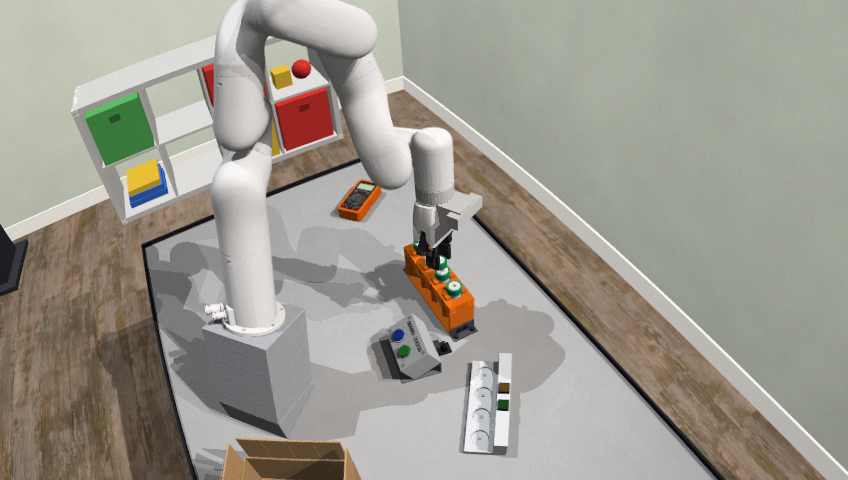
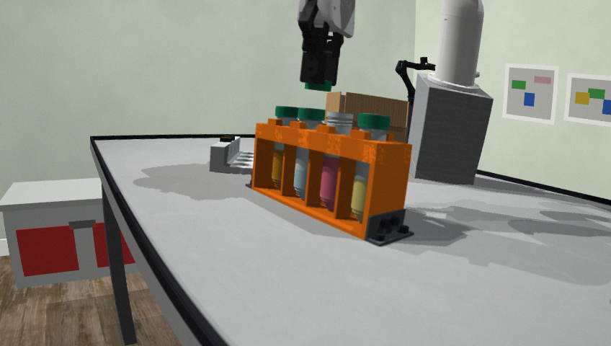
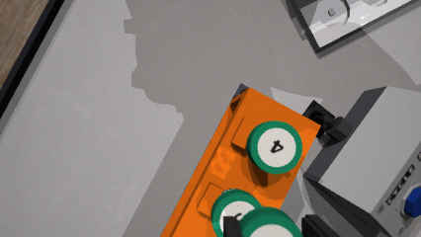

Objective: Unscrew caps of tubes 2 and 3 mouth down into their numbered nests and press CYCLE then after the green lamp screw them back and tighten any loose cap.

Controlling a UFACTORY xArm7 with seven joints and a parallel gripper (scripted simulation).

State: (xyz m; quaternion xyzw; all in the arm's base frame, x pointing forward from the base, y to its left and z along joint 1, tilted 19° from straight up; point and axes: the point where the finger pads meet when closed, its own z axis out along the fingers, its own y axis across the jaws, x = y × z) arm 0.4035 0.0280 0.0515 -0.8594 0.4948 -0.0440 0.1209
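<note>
My gripper is now 6 cm above the tube 3 threaded neck and 1 cm short of it. The rest, counted from my hand: cap 4: 6 cm below, 5 cm to the right, 1 cm ahead; then cap 2: 2 cm below; then cap 3: 6 cm below, 1 cm ahead.
</note>
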